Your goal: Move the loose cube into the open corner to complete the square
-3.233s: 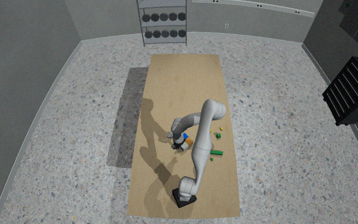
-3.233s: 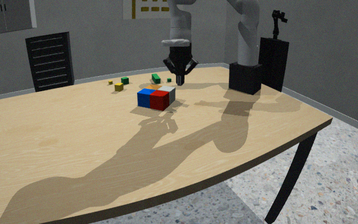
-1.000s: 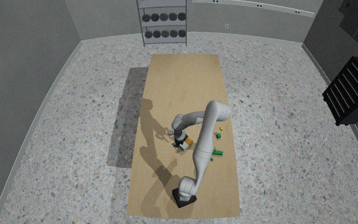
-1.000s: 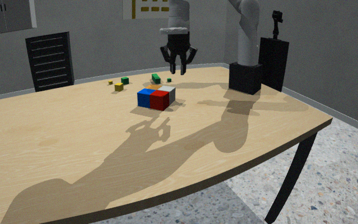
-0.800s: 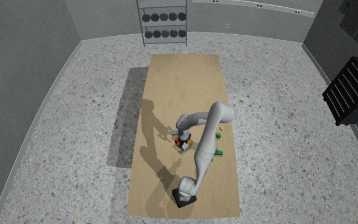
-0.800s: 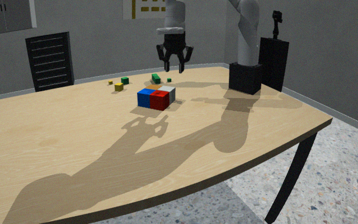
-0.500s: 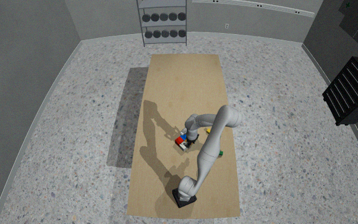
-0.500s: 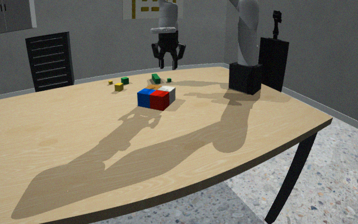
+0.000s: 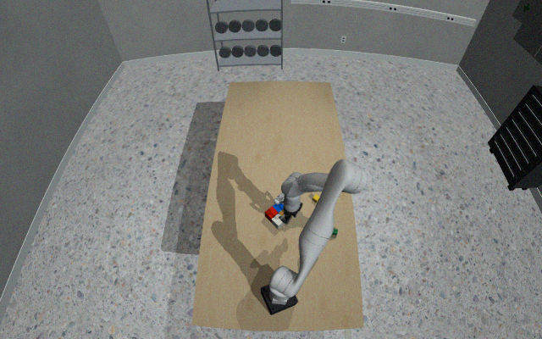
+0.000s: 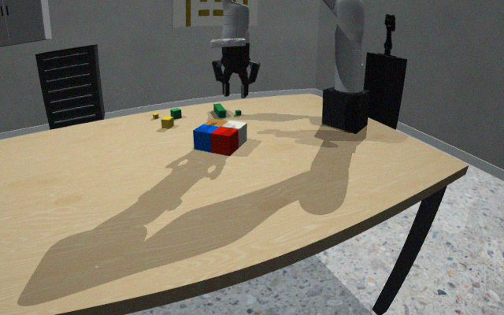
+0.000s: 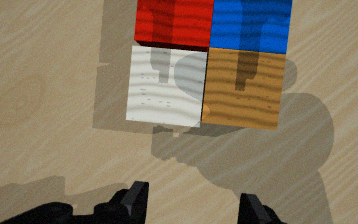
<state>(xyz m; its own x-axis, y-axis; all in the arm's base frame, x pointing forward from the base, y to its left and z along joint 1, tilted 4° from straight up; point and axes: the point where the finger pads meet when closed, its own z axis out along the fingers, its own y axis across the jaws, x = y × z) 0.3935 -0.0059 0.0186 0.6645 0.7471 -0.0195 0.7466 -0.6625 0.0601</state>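
Now: the white cube 2 cm ahead of my hand, 6 cm to the left of it and 10 cm below it. From my hand the other things lie so: blue cube: 10 cm ahead, 7 cm to the left, 10 cm below; then long green block: 1 cm behind, 21 cm to the right, 12 cm below; then red cube: 6 cm ahead, 10 cm to the left, 10 cm below.
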